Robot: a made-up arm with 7 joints. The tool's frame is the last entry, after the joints. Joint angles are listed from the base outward. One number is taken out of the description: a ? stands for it. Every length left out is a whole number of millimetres.
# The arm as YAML. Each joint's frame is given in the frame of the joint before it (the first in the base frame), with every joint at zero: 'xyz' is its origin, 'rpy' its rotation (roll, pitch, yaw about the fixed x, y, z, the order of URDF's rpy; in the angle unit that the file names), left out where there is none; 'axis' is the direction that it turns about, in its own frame. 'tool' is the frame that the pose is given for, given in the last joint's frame.
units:
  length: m
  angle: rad
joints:
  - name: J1
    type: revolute
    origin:
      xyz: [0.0, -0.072, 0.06]
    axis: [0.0, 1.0, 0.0]
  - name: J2
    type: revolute
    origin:
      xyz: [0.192, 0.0, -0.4]
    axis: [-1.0, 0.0, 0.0]
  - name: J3
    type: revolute
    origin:
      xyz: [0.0, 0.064, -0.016]
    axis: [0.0, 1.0, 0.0]
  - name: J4
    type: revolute
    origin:
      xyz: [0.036, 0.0, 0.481]
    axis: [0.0, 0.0, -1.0]
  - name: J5
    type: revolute
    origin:
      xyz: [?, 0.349, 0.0]
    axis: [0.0, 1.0, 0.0]
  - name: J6
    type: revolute
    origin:
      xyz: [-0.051, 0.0, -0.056]
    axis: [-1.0, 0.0, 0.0]
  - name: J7
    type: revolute
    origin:
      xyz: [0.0, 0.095, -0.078]
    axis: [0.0, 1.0, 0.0]
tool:
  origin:
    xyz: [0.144, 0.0, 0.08]
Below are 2 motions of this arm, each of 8 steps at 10 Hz.
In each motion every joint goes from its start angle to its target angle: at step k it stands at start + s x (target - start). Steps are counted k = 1, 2, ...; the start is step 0. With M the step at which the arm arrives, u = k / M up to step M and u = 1 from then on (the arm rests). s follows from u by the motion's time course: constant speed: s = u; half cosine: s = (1 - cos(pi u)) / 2; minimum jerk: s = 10 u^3 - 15 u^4 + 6 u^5.
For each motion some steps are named. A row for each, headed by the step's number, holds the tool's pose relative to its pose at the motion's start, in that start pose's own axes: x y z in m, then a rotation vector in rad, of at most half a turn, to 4 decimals.
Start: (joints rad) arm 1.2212 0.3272 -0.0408 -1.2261 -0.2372 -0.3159 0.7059
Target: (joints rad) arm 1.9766 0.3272 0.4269 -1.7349 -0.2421 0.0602 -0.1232
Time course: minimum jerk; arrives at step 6
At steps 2, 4, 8:
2: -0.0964 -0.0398 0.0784 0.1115 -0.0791 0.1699
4: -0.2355 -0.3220 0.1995 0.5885 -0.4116 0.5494
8: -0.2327 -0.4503 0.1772 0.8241 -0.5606 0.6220

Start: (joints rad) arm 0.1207 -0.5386 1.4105 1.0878 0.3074 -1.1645 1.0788
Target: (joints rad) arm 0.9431 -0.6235 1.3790 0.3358 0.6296 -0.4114 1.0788
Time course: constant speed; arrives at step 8
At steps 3, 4, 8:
3: 0.0336 -0.1806 -0.0134 -0.0275 0.4064 -0.5299
4: 0.0161 -0.2301 -0.0116 -0.0441 0.5625 -0.6820
8: -0.1312 -0.3528 0.0790 -0.1589 1.2851 -1.1046

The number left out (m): -0.293
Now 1 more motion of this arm.
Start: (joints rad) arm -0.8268 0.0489 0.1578 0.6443 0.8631 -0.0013 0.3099
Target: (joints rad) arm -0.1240 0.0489 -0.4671 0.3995 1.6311 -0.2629 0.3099
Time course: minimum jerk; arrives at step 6
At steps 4, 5, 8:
4: -0.0927 -0.2124 -0.3188 -0.0152 0.6590 -0.0140
5: -0.1340 -0.2677 -0.3741 -0.0179 0.8013 -0.0515
8: -0.1432 -0.2791 -0.3845 -0.0185 0.8299 -0.0607

